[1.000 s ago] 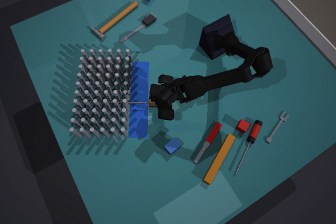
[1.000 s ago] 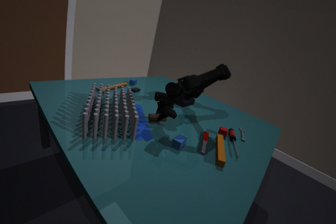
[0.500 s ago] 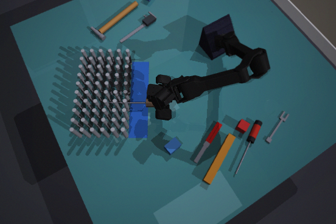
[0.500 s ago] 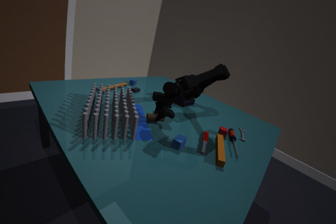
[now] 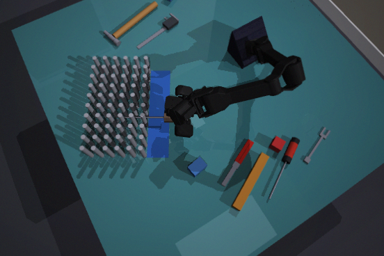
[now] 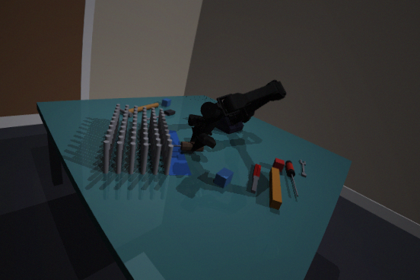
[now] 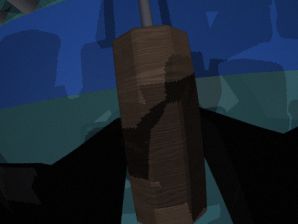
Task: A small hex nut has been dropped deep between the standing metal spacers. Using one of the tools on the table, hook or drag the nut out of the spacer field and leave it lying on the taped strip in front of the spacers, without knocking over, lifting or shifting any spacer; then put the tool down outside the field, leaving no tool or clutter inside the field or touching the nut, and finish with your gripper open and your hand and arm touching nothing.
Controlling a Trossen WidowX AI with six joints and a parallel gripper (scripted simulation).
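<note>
Right now my gripper tip is 4 cm short of the blue taped strip, 6 cm to the left of it and 3 cm above it. The rest, counted from my gripper tip: orange bar: 16 cm behind, 32 cm to the left, 1 cm below; then red cube: 31 cm behind, 24 cm to the left, 1 cm below; then small fork tool: 46 cm behind, 31 cm to the left, 2 cm below.
</note>
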